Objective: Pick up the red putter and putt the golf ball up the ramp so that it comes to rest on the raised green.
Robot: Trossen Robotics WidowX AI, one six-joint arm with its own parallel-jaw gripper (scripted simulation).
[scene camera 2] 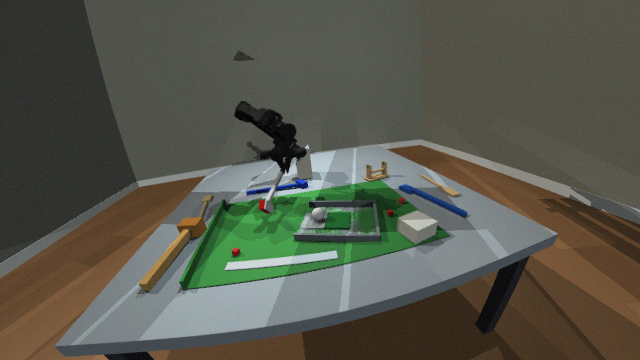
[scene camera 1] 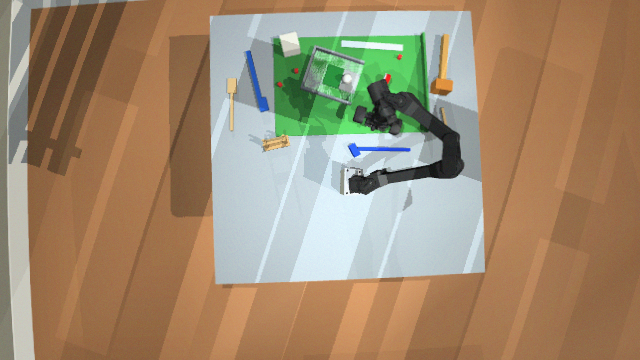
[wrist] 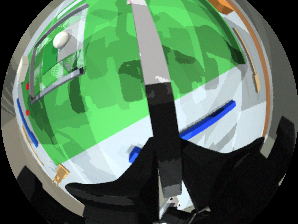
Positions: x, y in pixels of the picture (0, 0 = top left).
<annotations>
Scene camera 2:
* wooden mallet: 190, 227
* white strip: 295, 260
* white block: 416, 226
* green mat: 258, 235
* low green wall: 186, 277
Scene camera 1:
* green mat: 297, 113
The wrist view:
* my gripper: 160, 139
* green mat: 111, 96
</annotations>
